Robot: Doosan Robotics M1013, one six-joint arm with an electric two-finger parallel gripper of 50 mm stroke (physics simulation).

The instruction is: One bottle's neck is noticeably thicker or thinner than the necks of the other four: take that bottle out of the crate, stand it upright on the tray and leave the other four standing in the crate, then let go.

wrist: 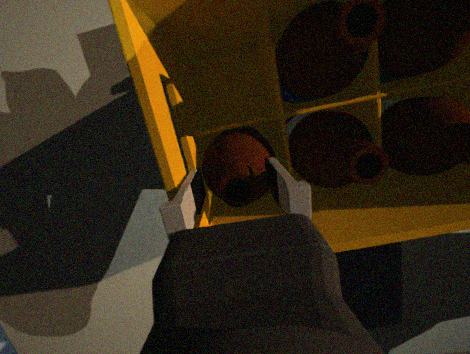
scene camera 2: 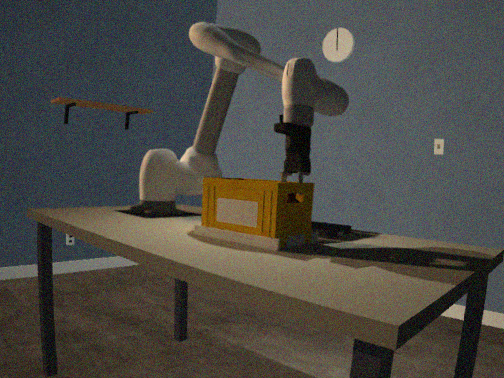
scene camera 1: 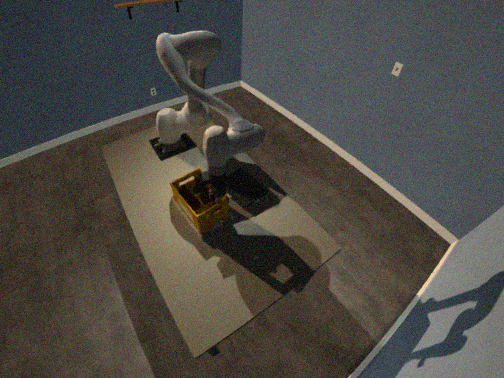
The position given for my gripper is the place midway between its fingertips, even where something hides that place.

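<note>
Through scene camera 2 I can see my gripper (scene camera 2: 291, 194) and, in the same view, a white strip (scene camera 2: 270, 243). The wrist view gives me my gripper (wrist: 234, 176) again, together with a green bottle (wrist: 233, 166).
</note>
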